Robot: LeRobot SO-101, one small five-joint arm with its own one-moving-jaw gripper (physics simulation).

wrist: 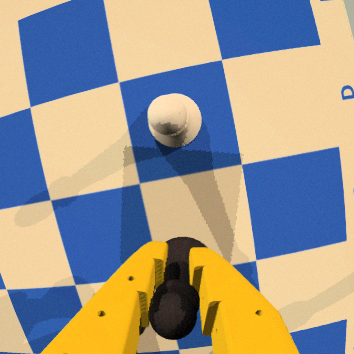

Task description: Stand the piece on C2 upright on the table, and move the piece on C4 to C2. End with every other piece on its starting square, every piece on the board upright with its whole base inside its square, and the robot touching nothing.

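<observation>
A black pawn and a white pawn are shown in the scene.
</observation>
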